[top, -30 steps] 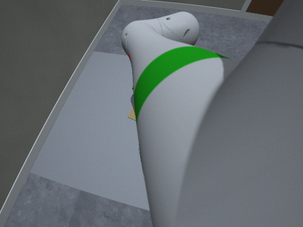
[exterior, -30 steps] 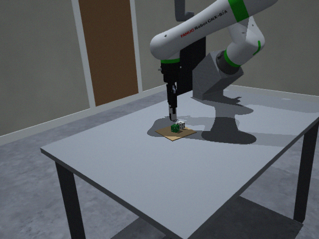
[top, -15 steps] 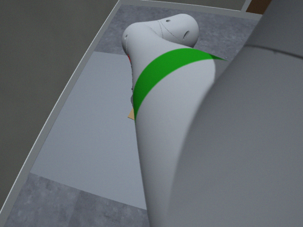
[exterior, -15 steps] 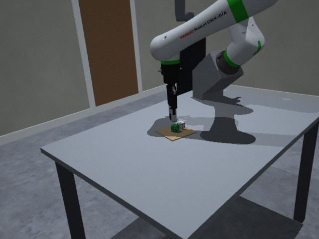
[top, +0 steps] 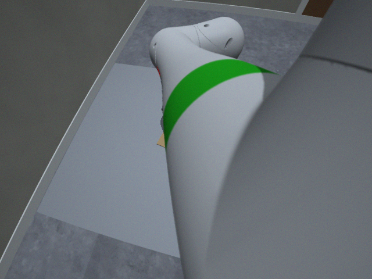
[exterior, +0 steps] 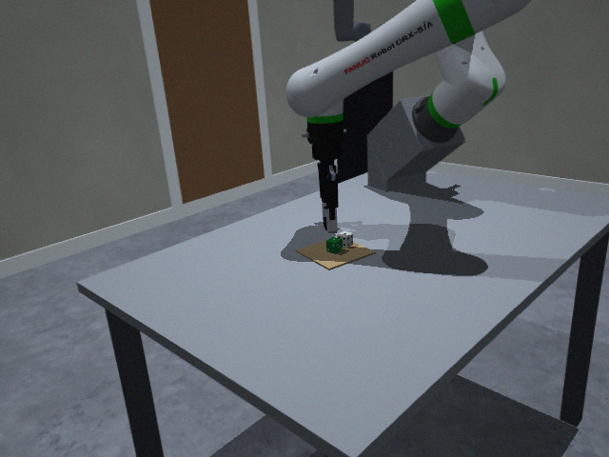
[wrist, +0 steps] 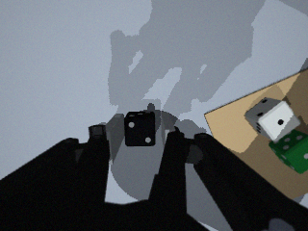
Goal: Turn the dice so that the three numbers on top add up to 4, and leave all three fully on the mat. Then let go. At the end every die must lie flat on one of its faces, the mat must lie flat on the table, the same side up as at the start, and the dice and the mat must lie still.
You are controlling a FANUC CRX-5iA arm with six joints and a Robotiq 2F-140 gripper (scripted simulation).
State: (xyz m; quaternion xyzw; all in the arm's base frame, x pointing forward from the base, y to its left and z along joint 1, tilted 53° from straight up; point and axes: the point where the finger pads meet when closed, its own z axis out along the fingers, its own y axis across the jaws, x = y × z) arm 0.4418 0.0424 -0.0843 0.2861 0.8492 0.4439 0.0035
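My hand is 20 mm above the black die. Also, from my hand: tan mat (120 mm to the left, 100 mm ahead, 30 mm below); white die (120 mm to the left, 60 mm ahead, 20 mm below); green die (120 mm to the left, 100 mm ahead, 20 mm below).
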